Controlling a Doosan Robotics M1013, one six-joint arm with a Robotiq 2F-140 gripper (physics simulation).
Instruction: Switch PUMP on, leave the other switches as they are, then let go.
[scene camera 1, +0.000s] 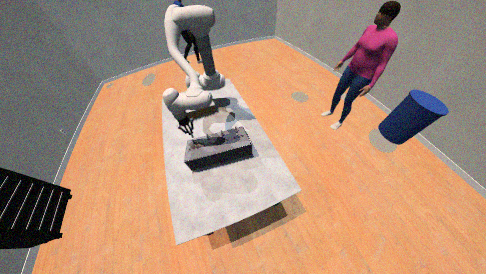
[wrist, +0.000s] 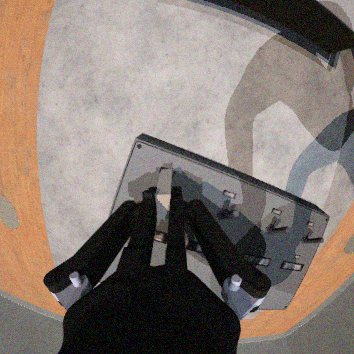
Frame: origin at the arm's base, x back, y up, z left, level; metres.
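Seen in the pictures: gripper, between the fingertips: (scene camera 1: 192, 136) (wrist: 166, 179).
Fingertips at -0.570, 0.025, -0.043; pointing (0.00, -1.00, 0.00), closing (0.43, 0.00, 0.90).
A point is followed by its place in that frame, as x, y, z.
The grey switch panel (scene camera 1: 220, 156) {-0.798, 0.008, 0.157} (wrist: 130, 165) {-0.592, -0.020, -0.101} sits on the pale table as the sloping top of a dark box. My gripper (scene camera 1: 190, 133) {-0.570, 0.025, -0.043} (wrist: 166, 179) {-0.570, 0.025, -0.043} is shut and empty, with its fingertips over the panel's PUMP end. The fingers hide the PUMP switch in the wrist view, so its position cannot be told. A small label shows just beyond the fingertips. The three other switches (wrist: 227, 210) {-0.588, 0.013, 0.073} (wrist: 276, 228) {-0.588, 0.008, 0.195} (wrist: 314, 238) {-0.576, 0.013, 0.314} stand in a row to the right, apart from the fingers. The lettering is too blurred to read.
The pale table (scene camera 1: 190, 220) {-1.176, -0.096, -0.128} (wrist: 90, 100) {-0.529, -0.096, -0.234} carries the arm's base and a dark object (wrist: 300, 25) {-0.220, -0.070, 0.071} on the arm's side of the panel. A person in pink (scene camera 1: 372, 55) and a blue barrel (scene camera 1: 412, 117) stand right. Another person (scene camera 1: 190, 47) is partly hidden behind the arm. A black slatted structure (scene camera 1: 62, 210) is at left.
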